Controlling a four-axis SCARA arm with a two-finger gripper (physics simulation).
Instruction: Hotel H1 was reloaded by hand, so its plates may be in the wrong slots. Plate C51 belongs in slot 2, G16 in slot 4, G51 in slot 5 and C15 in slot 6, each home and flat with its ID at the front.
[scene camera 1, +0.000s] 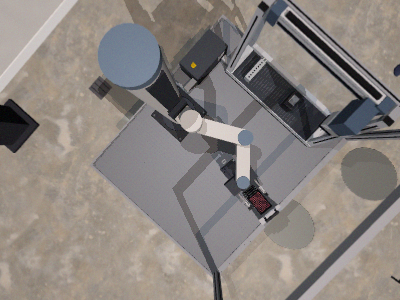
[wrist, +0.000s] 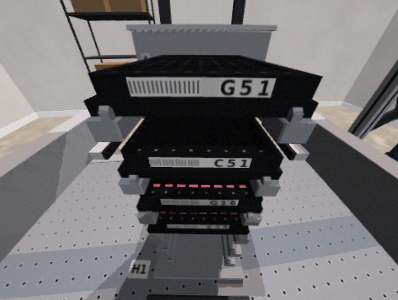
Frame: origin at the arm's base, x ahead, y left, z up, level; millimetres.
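Seen in the pictures: gripper, fingertip midpoint: (scene camera 1: 257, 199) (wrist: 199, 110).
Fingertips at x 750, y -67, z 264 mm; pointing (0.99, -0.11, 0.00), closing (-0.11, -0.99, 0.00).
A point is followed by its place in that frame.
Hotel H1 (scene camera 1: 270, 215) @(x 844, y -83, z 323 mm) (wrist: 200, 42) @(x 824, y -77, z 308 mm) holds four stacked black plates, labels facing the wrist camera. G51 (wrist: 210, 89) @(x 698, y -65, z 292 mm) (scene camera 1: 259, 202) @(x 759, y -72, z 297 mm) is the top plate, with red wells seen from above. C51 (wrist: 200, 163) @(x 698, y -62, z 257 mm) is below it, then G16 (wrist: 200, 202) @(x 698, y -63, z 222 mm), then a lowest plate (wrist: 198, 226) @(x 698, y -61, z 187 mm) whose label is too faint to read. They look level on their side ledges; lower ledges below the lowest plate hold no plate. My gripper (scene camera 1: 255, 195) @(x 749, y -67, z 264 mm) (wrist: 199, 110) @(x 749, y -67, z 264 mm) is open. Its fingers stand either side of the stack, apart from it, at about C51's height and below G51.
The H1 tag (wrist: 139, 269) @(x 715, y 34, z 13 mm) is on the perforated deck (scene camera 1: 145, 175) @(x 122, y -511, z 13 mm) (wrist: 60, 235) @(x 783, y 200, z 13 mm). In the scene view, a dark box (scene camera 1: 204, 55) @(x -109, y 398, z 128 mm) and a framed unit with a dark tray (scene camera 1: 275, 95) @(x 427, y 548, z 62 mm) stand at the deck's far side. A shelf with cartons stands behind the hotel in the wrist view.
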